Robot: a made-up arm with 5 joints.
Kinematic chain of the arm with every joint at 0, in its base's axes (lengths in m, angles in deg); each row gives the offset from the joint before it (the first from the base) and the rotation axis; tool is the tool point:
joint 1: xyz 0 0 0.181 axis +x
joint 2: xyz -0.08 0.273 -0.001 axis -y
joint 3: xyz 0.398 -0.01 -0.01 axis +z
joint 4: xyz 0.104 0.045 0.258 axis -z
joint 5: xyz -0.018 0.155 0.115 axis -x
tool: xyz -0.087 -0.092 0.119
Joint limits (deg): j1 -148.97..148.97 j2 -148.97..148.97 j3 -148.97..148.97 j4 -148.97..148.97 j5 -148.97..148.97
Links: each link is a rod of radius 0.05 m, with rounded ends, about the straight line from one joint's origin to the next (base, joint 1, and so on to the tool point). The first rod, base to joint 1, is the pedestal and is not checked.
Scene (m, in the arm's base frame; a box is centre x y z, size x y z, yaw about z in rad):
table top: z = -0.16
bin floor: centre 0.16 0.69 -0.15 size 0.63 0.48 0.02 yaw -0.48
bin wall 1: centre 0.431 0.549 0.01 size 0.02 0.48 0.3 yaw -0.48
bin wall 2: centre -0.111 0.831 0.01 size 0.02 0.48 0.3 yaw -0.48
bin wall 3: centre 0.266 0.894 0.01 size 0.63 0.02 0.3 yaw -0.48
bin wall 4: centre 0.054 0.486 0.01 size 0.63 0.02 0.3 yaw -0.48
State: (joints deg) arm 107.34 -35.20 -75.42 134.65 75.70
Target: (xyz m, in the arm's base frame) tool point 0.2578 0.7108 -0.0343
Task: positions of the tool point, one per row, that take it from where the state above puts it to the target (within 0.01 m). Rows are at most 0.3 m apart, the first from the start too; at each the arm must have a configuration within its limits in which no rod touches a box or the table.
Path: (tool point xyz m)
1: 0.6138 0.1008 0.1242
2: 0.6002 0.3199 0.2180
3: 0.5088 0.5237 0.3222
4: 0.3475 0.6867 0.4276
5: 0.3174 0.7295 0.2769
6: 0.2875 0.7376 0.1204
7: 0.2579 0.7107 -0.0343

